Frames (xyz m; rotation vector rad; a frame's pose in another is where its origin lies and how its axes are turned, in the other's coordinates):
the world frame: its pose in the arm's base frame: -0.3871 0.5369 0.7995 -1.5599 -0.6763 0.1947
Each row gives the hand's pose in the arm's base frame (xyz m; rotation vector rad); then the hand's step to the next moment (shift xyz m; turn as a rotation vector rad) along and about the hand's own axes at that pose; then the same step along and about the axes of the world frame.
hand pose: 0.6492 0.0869 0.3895 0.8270 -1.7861 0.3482
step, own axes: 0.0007 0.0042 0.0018 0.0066 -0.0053 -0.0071
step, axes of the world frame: -0.0024 -0.0018 0.0035 0.0072 -0.0053 -0.0065
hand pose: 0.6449 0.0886 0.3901 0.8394 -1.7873 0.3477
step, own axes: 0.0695 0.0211 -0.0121 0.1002 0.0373 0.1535
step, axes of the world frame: 0.0031 -0.0735 -0.0030 -0.1651 -0.0865 -0.0156
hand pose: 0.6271 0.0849 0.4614 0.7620 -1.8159 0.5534
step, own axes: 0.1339 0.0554 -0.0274 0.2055 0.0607 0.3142
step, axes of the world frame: 0.0038 -0.1437 0.0330 -0.3345 -0.1747 -0.0469
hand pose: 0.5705 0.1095 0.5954 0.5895 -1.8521 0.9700
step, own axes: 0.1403 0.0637 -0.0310 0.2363 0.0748 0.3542
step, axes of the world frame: -0.0131 -0.1299 0.0875 -0.3802 -0.2005 -0.0466
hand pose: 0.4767 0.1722 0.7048 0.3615 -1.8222 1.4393
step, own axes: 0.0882 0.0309 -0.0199 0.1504 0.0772 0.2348
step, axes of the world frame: -0.0197 -0.0596 0.0720 -0.2655 -0.1140 -0.0147
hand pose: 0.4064 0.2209 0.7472 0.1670 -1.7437 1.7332
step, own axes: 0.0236 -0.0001 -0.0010 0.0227 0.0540 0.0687
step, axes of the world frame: -0.0061 -0.0168 0.0154 -0.0902 0.0025 -0.0030
